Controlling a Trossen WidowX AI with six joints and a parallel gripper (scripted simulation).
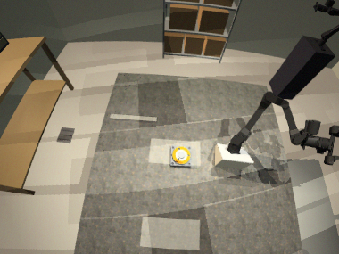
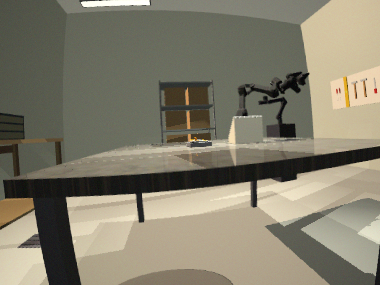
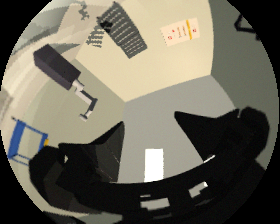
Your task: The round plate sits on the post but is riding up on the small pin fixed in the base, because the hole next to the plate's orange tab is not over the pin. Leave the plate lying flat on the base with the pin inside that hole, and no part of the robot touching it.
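My gripper tip is 77 cm short of the round plate, 41 cm above it and 10 cm to the left of it. From my gripper tip the other things lie so: base 76 cm ahead, 42 cm below, 12 cm to the right.
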